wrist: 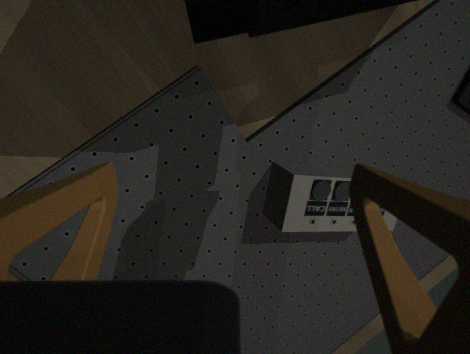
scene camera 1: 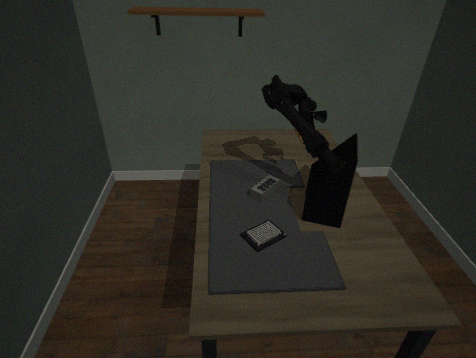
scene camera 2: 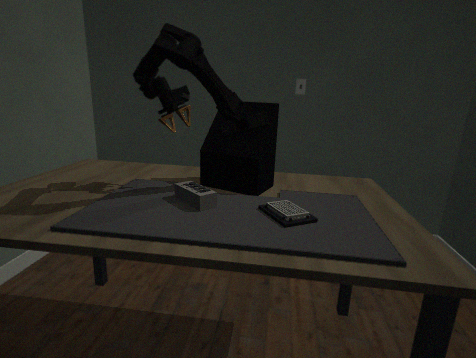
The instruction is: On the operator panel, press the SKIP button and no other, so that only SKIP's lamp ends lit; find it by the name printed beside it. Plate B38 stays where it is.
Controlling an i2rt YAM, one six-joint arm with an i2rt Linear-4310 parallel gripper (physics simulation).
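Frame: origin at the arm's base, x left, y back, z up, level; millimetres.
Seen in the pictures: gripper, between the fingertips: (wrist: 234, 176) (scene camera 2: 181, 129); arm's base, origin of its link: (scene camera 1: 333, 163) (scene camera 2: 244, 125).
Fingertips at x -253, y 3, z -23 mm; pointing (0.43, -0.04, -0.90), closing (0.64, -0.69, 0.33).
Pixels of each thing's top centre, then the offset from my fingertips to it. Level surfaces: height alone.
- operator panel, centre of its top: (wrist: 350, 206) (scene camera 2: 195, 186) (scene camera 1: 265, 183) dx +54, dy -230, dz -170 mm
- plate, centre of its top: (scene camera 2: 287, 207) (scene camera 1: 263, 231) dx +348, dy -359, dz -200 mm
- dark mat, height of its surface: dz -226 mm
- wooden table, height of its surface: dz -239 mm
The operator panel (scene camera 1: 264, 187) (scene camera 2: 196, 195) (wrist: 300, 205) is a light grey box on the mat, with a row of dark round buttons, name labels and small lamp dots. In the wrist view the label CALL reads upside down at the panel's left end; the label beside it is hard to read, and a finger covers others. No lamp looks lit there. The SKIP label cannot be made out. My gripper (scene camera 2: 182, 128) (wrist: 234, 176) is open and empty, high above the mat. The plate (scene camera 1: 265, 233) (scene camera 2: 287, 208), light and gridded on a dark base, lies apart from the panel.
The dark mat (scene camera 1: 235, 272) (scene camera 2: 340, 245) lies on the wooden table (scene camera 1: 390, 280) (scene camera 2: 425, 265). The black robot base (scene camera 1: 327, 195) (scene camera 2: 237, 160) stands behind the panel and plate. A wall shelf (scene camera 1: 195, 12) hangs at the back wall.
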